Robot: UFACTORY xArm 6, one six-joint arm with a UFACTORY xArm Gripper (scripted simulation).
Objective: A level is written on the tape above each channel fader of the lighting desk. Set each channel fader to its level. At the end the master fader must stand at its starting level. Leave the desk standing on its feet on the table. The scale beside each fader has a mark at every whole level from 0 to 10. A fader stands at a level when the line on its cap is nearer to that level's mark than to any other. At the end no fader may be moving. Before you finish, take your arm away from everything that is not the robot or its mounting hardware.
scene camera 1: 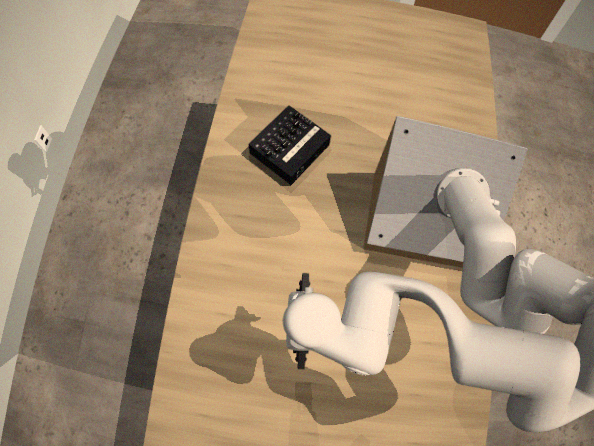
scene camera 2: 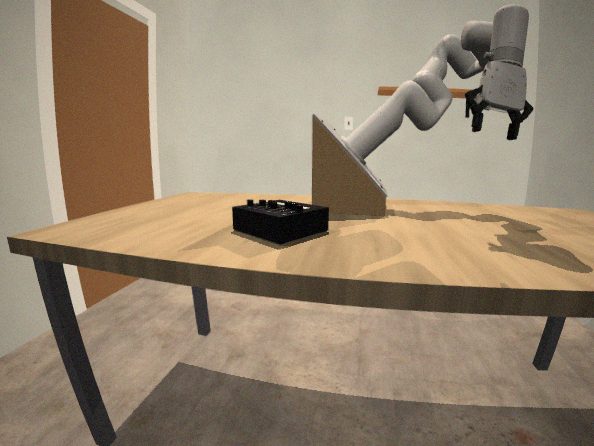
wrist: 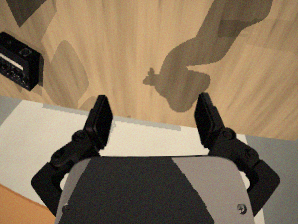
Labels:
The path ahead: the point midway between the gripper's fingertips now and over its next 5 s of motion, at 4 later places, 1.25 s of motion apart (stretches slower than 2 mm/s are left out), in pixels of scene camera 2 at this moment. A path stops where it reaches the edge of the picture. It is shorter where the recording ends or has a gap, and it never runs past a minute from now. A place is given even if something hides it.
My gripper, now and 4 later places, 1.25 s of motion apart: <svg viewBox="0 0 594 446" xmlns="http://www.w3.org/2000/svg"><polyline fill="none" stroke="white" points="494,135 356,131 279,148 268,175 266,161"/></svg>

